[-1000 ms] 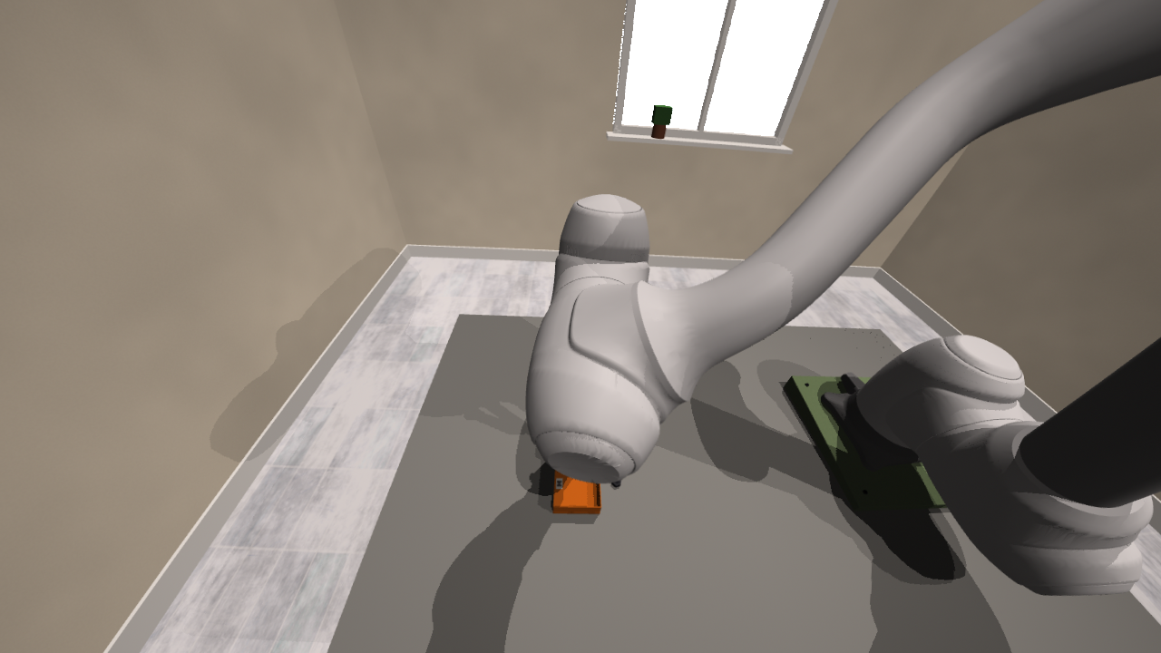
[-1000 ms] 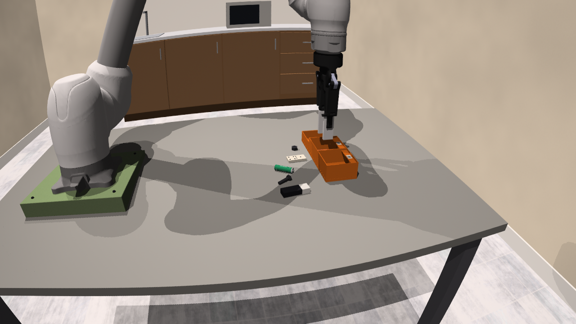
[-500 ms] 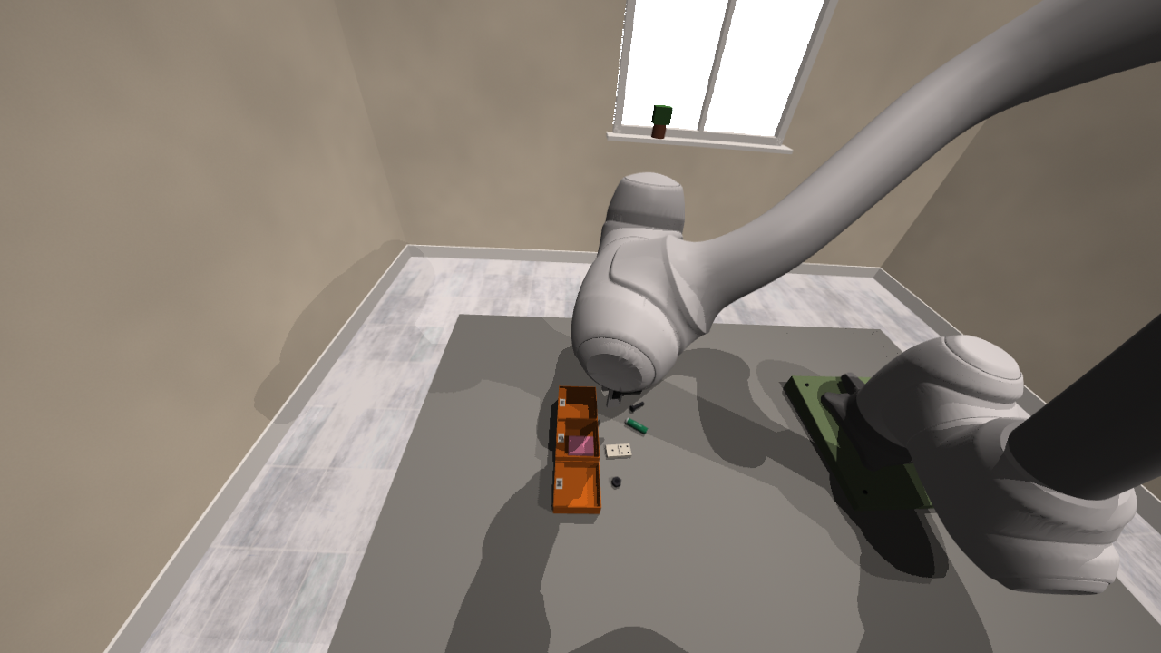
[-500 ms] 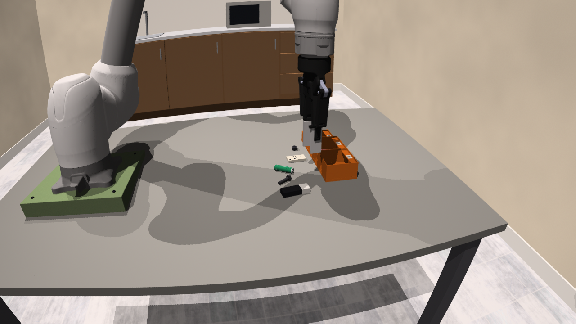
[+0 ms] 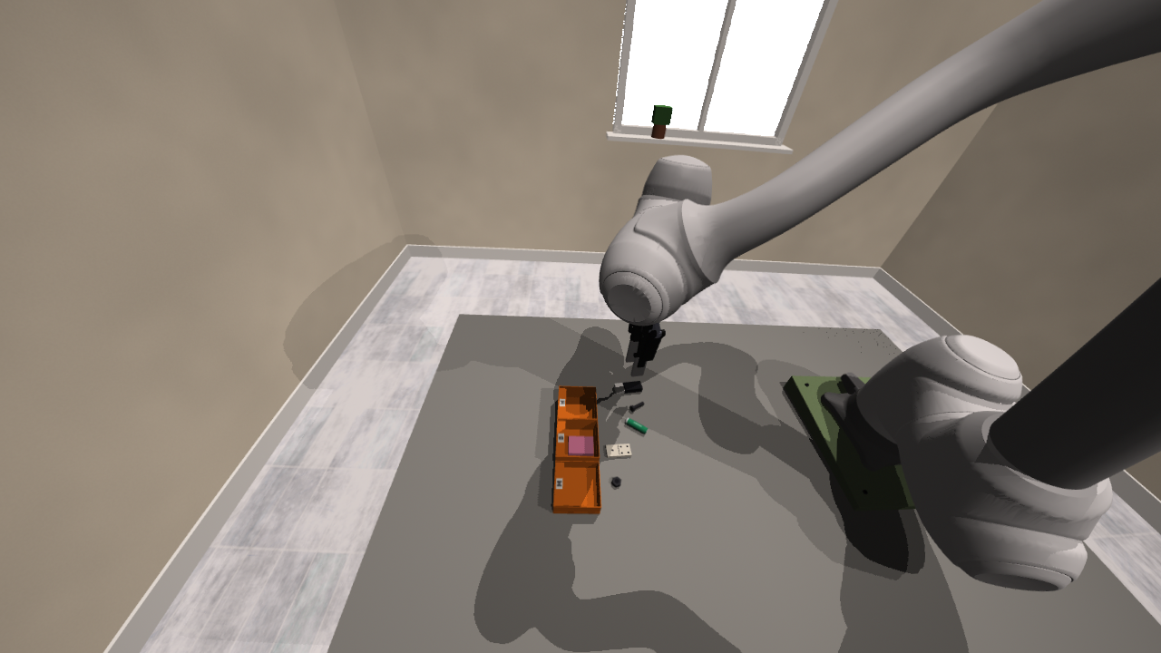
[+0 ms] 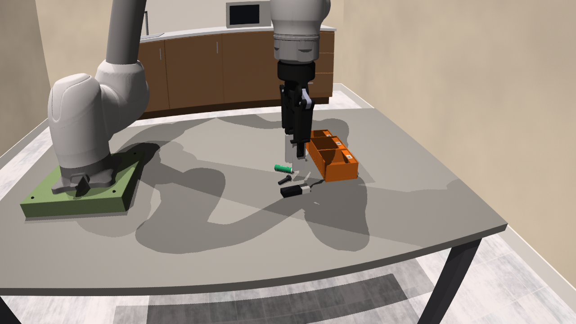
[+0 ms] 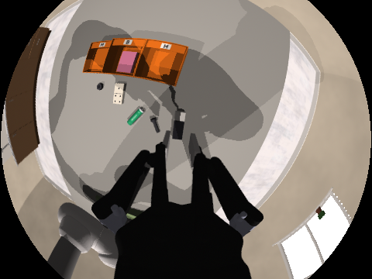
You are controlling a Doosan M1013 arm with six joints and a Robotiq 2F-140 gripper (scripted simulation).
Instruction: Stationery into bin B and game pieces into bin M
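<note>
Now: the black-and-white eraser 1 cm ahead of my hand and 10 cm below it. Round my hand: green battery (1 cm ahead, 11 cm to the left, 10 cm below); then cream domino (5 cm ahead, 16 cm to the left, 10 cm below); then black bolt (6 cm to the left, 10 cm below).
</note>
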